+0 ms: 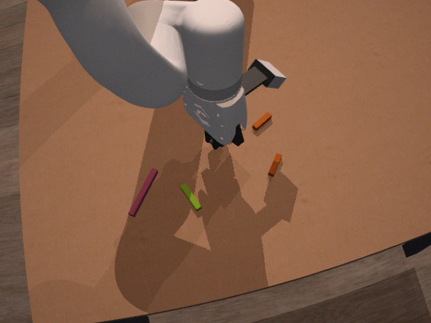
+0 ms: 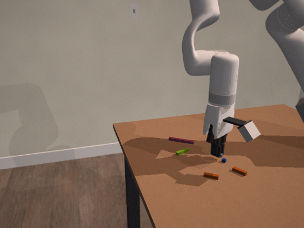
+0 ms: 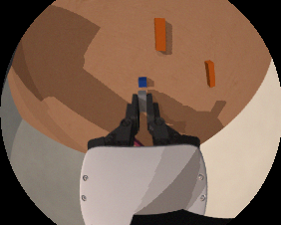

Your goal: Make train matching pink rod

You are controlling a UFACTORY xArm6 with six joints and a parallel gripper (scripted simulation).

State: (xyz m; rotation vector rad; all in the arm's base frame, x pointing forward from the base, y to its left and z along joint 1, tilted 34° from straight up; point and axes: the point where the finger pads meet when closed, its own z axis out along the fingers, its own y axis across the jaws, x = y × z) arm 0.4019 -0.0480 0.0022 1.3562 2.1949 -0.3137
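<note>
Now: hand 2 cm above the grey rod. Also, from my hand: lime rod: 8 cm ahead, 8 cm to the right, 3 cm below; then pink rod: 4 cm ahead, 15 cm to the right, 3 cm below; then blue rod: 1 cm behind, 2 cm to the left, 3 cm below.
</note>
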